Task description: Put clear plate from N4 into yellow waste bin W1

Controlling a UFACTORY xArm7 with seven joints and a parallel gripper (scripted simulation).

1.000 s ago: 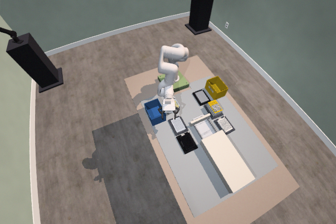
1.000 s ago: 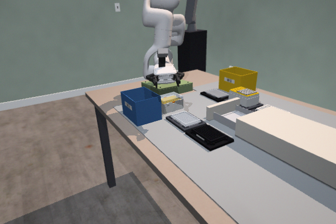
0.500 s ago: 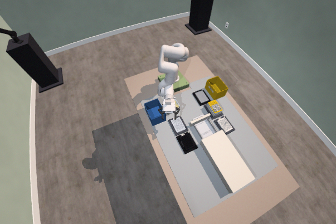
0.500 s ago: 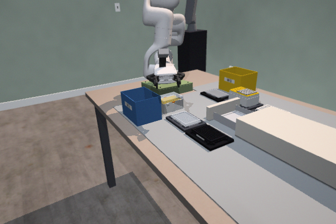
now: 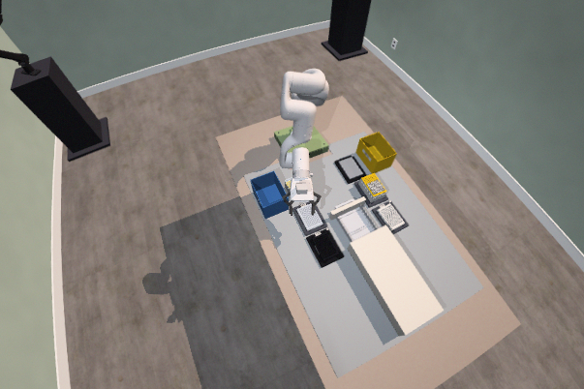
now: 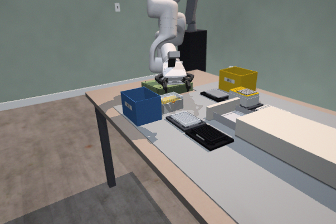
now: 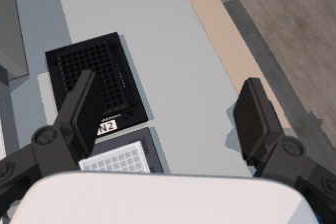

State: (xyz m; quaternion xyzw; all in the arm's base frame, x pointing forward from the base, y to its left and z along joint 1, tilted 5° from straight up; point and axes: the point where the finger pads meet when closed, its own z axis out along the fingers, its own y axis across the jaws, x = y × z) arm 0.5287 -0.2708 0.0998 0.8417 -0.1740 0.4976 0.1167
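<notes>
My gripper is now 17 cm above the clear plate, 7 cm to the right of it and 4 cm past it. Round my hand: black plate 17 cm below, 13 cm ahead, 6 cm to the left; then blue bin 22 cm behind, 15 cm below, 6 cm to the right; then drawer 26 cm to the left, 17 cm below, 11 cm ahead.
</notes>
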